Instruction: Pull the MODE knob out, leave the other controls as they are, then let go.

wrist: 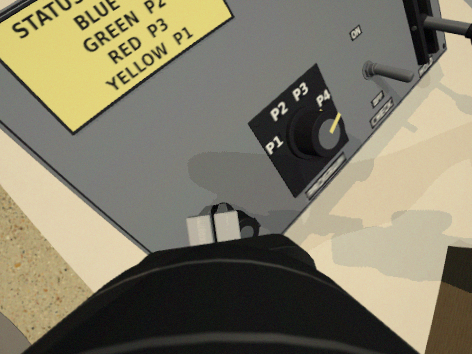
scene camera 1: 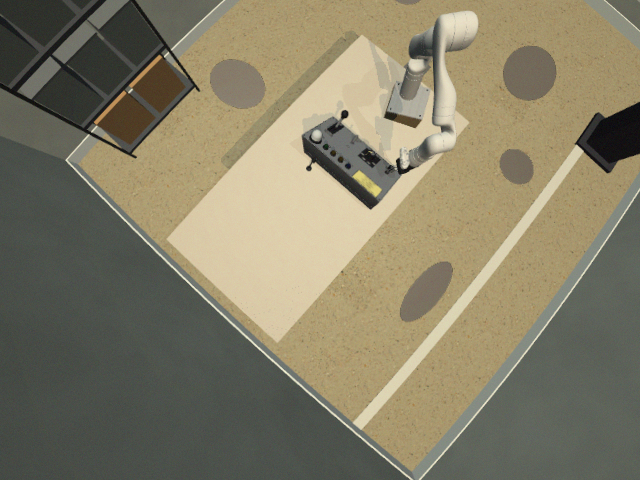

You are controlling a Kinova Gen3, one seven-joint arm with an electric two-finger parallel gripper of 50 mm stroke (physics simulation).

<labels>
The same spot on a grey control panel: (wrist: 148, 119) is (scene camera 1: 377, 181).
</labels>
